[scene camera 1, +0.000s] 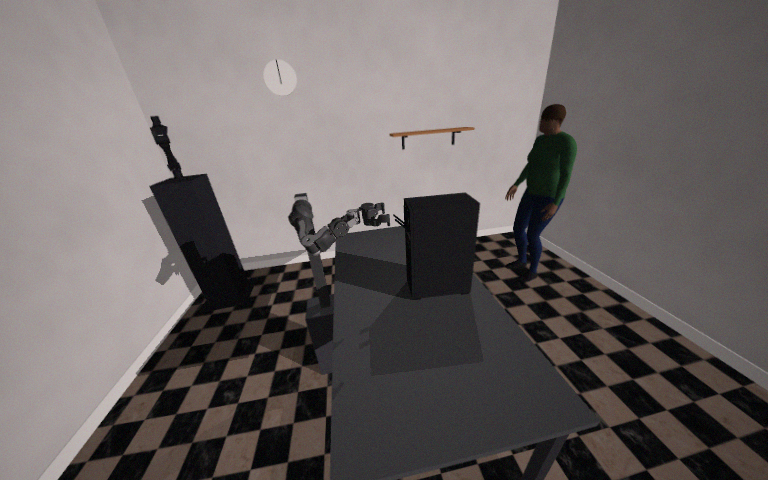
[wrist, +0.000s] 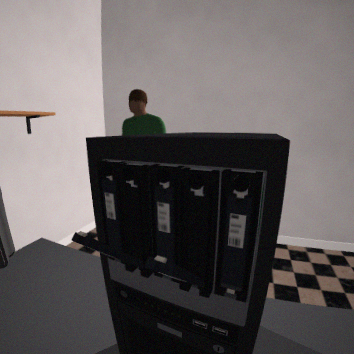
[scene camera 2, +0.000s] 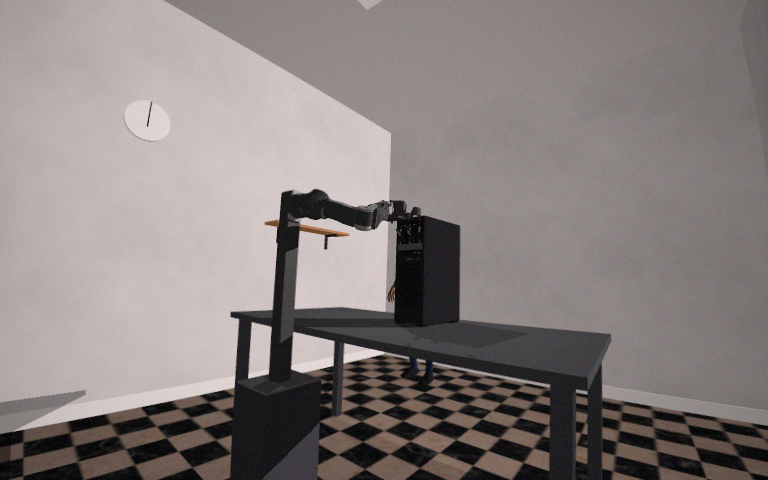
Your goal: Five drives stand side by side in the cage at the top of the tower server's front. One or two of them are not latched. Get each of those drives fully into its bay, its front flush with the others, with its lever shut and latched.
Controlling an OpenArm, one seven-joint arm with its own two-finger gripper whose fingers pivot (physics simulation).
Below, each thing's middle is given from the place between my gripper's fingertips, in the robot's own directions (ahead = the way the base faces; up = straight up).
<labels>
The black tower server [scene camera 1: 440, 254] is 26 cm ahead of my hand, 24 cm below it and 2 cm to the left of it.
</labels>
